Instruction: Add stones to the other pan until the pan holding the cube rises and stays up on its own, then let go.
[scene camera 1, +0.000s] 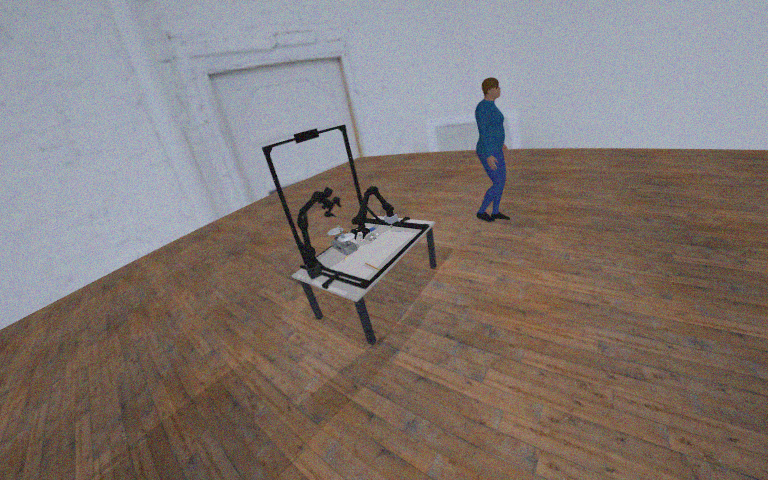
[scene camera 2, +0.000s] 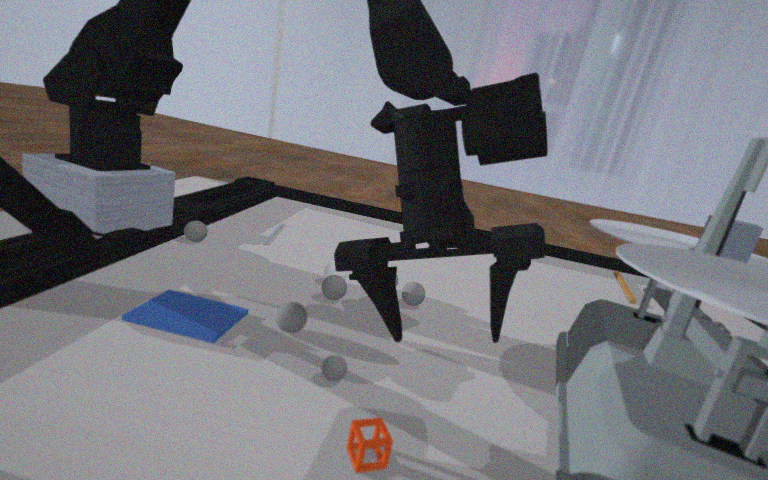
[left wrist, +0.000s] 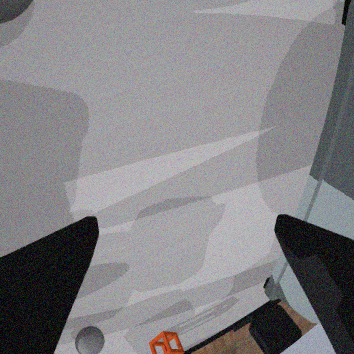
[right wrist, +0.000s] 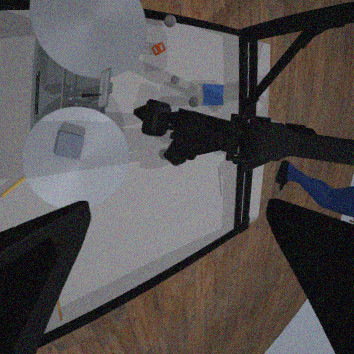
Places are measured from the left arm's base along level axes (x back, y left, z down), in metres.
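Pixels of known places: left gripper, between the fingertips: (scene camera 1: 359, 239) (scene camera 2: 445, 341) (left wrist: 188, 224); right gripper, between the fingertips: (scene camera 1: 338, 212) (right wrist: 179, 208); left arm's base, origin of its link: (scene camera 1: 390, 215) (scene camera 2: 105, 163); right arm's base, origin of its link: (scene camera 1: 312, 266).
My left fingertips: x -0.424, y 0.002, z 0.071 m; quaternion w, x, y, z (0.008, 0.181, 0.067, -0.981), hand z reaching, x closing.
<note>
For each thing: its top centre in the pictures, then the offset to it from my left fingertips.
- balance, centre of its top: (right wrist: 102, 85) (scene camera 1: 338, 225) dx -0.168, dy -0.008, dz -0.216 m
- grey-blue cube, centre of its top: (scene camera 2: 735, 221) (right wrist: 69, 145) dx -0.188, dy +0.061, dz -0.157 m
- blue flat pad, centre of its top: (scene camera 2: 189, 311) (right wrist: 213, 94) dx +0.214, dy -0.088, dz +0.012 m
- orange open-frame block, centre of its top: (scene camera 2: 372, 430) (right wrist: 160, 47) dx +0.011, dy -0.152, dz -0.003 m
- orange stick, centre of its top: (scene camera 2: 624, 283) dx -0.211, dy +0.460, dz +0.010 m
Several grey stones (scene camera 2: 292, 316) (left wrist: 90, 341) (right wrist: 193, 101) lie on the table. A balance (scene camera 2: 600, 396) (right wrist: 45, 95) has two white pans. The grey-blue cube (right wrist: 68, 143) (scene camera 2: 740, 240) rests on one pan (right wrist: 102, 172). The other pan (right wrist: 87, 35) shows no stones in the right wrist view. I cannot tell which pan is higher. My left gripper (scene camera 2: 447, 339) (left wrist: 188, 224) (scene camera 1: 360, 233) points down, open and empty, low over the table between the stones and the balance. My right gripper (right wrist: 179, 208) (scene camera 1: 336, 207) is open and empty, high above the table.
A blue flat pad (scene camera 2: 186, 316) (right wrist: 213, 94) and an orange open-frame block (scene camera 2: 368, 422) (right wrist: 158, 49) lie on the table near the stones. An orange stick (scene camera 2: 624, 287) lies beyond the balance. A black frame (right wrist: 242, 200) edges the table. A person (scene camera 1: 489, 127) stands beyond it.
</note>
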